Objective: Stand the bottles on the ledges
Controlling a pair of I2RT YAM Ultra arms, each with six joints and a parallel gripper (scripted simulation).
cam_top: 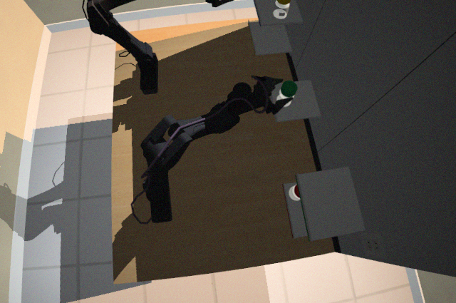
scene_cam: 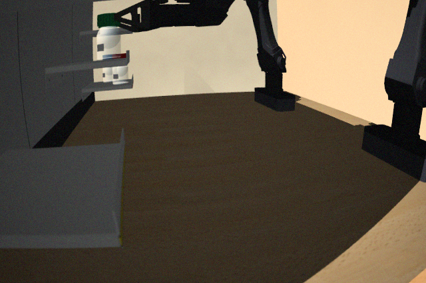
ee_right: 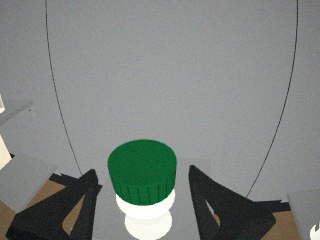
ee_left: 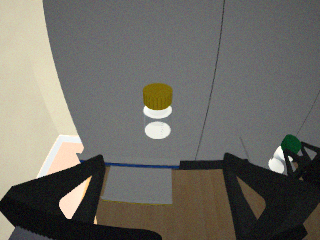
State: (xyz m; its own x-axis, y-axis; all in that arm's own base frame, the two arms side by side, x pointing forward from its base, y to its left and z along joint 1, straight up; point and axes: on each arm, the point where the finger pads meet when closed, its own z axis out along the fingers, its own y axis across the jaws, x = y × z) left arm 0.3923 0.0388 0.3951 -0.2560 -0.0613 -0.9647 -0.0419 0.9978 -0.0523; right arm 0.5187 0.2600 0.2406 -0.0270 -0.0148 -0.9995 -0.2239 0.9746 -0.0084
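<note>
The green-capped bottle is 10 mm ahead of my right hand and 50 mm below it. Also, from my right hand: red-capped bottle: 340 mm to the right, 140 mm below; green strip: 50 mm behind, 400 mm to the right; yellow-capped bottle: 70 mm ahead, 340 mm to the left, 50 mm above.
Right now my left hand is 200 mm short of the yellow-capped bottle and 110 mm above it. Round my left hand: yellow strip: 120 mm ahead, 60 mm to the left, 350 mm below; blue strip: 120 mm ahead, 60 mm to the left, 160 mm below; green-capped bottle: 140 mm ahead, 340 mm to the right, 200 mm below.
</note>
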